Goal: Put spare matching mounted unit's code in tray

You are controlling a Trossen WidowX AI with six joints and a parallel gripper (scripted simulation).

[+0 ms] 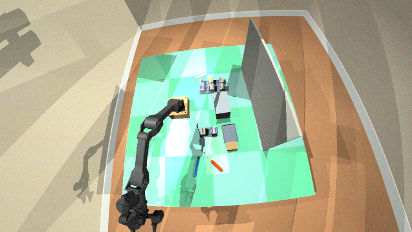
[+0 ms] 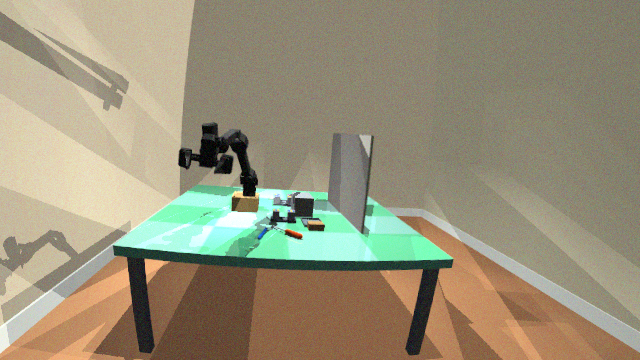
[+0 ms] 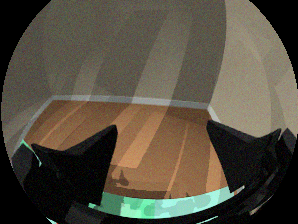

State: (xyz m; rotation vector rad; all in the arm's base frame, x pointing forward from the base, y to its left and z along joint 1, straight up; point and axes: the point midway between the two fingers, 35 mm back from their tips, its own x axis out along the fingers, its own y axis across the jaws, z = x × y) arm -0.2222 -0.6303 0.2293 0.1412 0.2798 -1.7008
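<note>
The dark spare is 350 mm ahead of my gripper tip, 470 mm to the left of it and 260 mm below it. The rest, counted from my gripper tip: blue pen (250 mm ahead, 260 mm to the left, 290 mm below); then tray (520 mm ahead, 420 mm to the left, 300 mm below); then orange block (510 mm ahead, 330 mm to the left, 280 mm below).
</note>
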